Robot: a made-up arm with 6 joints.
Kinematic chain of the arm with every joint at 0, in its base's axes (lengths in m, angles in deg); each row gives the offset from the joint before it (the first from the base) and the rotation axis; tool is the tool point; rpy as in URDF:
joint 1: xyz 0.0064 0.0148 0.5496 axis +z
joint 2: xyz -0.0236 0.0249 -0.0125 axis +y
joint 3: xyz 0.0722 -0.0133 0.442 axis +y
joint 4: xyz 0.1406 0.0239 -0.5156 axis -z
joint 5: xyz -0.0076 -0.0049 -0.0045 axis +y
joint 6: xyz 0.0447 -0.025 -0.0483 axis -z
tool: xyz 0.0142 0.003 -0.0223 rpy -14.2 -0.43 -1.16
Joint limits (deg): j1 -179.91..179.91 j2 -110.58..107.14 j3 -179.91..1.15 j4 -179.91..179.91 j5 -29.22..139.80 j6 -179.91..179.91
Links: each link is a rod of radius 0.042 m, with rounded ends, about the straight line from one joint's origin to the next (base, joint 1, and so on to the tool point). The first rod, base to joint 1, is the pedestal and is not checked.
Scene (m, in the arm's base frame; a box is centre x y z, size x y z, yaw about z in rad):
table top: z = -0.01
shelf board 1: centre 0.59 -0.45 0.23 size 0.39 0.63 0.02 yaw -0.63
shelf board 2: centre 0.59 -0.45 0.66 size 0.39 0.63 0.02 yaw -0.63
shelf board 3: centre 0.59 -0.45 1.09 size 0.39 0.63 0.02 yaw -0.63
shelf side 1: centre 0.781 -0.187 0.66 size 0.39 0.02 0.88 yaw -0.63
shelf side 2: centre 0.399 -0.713 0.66 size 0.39 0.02 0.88 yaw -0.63
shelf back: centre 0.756 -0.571 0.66 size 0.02 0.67 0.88 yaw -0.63
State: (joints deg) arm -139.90 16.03 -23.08 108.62 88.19 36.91
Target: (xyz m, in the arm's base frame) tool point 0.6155 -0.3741 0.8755
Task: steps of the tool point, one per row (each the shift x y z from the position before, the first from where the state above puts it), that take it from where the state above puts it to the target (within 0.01 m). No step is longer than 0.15 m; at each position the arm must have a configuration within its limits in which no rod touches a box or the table.
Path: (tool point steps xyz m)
1: 0.0591 -0.0696 0.0568
2: 0.0847 -0.0502 0.0640
3: 0.1021 -0.0214 0.0698
4: 0.1082 0.0136 0.0739
5: 0.1007 0.0498 0.0763
6: 0.0798 0.0820 0.0769
7: 0.0475 0.1052 0.0755
8: 0.0737 -0.0602 0.0206
9: 0.0786 -0.0576 0.0001
10: 0.0800 -0.0516 -0.0207

